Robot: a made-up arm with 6 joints.
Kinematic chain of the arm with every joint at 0, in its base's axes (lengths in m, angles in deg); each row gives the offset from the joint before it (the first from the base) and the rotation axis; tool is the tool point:
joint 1: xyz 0 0 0.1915 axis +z
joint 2: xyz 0 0.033 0 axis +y
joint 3: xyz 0 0 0.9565 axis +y
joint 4: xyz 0 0 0.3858 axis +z
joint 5: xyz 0 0 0 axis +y
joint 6: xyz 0 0 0.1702 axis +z
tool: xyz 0 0 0
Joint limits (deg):
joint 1: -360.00..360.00
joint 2: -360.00..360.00
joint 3: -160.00..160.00
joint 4: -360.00..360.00
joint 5: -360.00..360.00
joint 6: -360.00..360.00
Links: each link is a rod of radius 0.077 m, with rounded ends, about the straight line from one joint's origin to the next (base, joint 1, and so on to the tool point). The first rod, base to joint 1, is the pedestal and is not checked.
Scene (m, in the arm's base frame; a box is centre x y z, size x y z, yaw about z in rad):
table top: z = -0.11
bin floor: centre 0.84 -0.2 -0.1 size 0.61 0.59 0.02 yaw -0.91
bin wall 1: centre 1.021 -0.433 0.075 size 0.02 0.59 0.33 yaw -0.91
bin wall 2: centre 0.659 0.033 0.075 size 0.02 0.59 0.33 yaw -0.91
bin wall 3: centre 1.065 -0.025 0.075 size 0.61 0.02 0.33 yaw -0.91
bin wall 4: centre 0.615 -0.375 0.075 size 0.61 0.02 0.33 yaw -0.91
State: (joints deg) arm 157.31 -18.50 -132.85 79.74 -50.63 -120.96
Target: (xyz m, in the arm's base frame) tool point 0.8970 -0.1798 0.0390
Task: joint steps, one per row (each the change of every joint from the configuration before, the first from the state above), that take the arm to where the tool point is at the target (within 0.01 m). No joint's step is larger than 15 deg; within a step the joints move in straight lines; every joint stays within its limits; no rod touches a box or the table.
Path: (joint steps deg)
1: 1.52 -12.42 6.17 1.41 1.72 0.00
2: 1.51 -12.41 6.17 1.42 1.71 0.00
3: 1.52 -12.42 6.17 1.41 1.72 0.00
4: 1.52 -12.41 6.17 1.42 1.72 0.00

